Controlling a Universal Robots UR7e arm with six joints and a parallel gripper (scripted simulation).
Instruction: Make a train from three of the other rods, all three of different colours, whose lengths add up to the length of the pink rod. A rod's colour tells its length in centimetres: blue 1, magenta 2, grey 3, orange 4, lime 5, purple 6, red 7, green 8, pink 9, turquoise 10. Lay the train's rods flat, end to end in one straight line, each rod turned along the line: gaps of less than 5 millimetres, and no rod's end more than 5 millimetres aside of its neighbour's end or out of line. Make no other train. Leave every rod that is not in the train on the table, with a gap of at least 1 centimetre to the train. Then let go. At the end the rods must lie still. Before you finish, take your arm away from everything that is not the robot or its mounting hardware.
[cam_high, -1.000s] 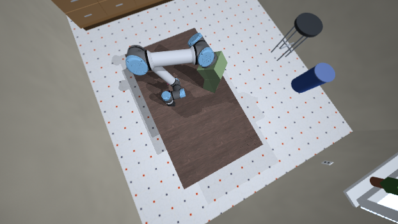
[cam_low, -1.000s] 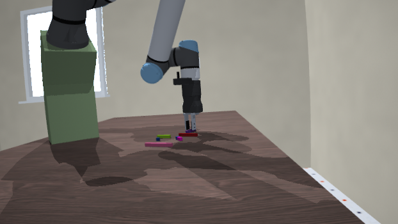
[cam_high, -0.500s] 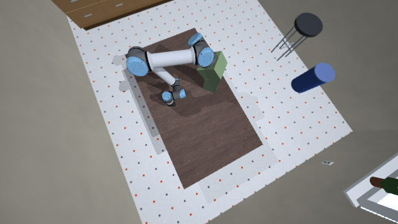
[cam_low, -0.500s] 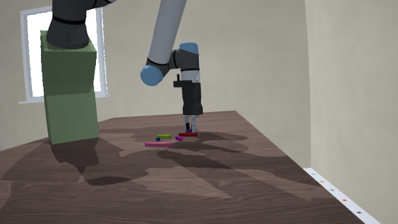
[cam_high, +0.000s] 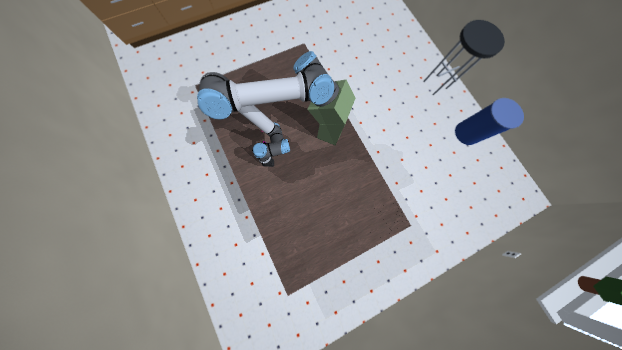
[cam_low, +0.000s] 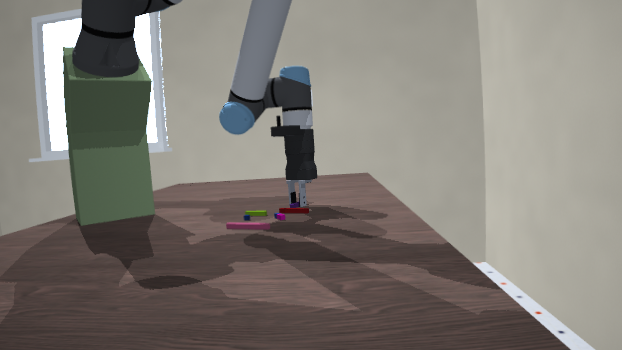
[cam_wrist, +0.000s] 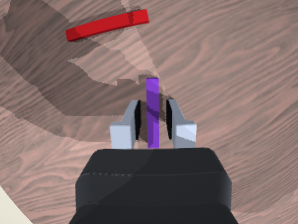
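My gripper is now 10 mm above the purple rod. Round my hand: magenta rod: 150 mm to the right, 20 mm behind, 10 mm below; lime rod: 100 mm to the right, 90 mm behind, 10 mm below; red rod: 80 mm to the right, 10 mm below.
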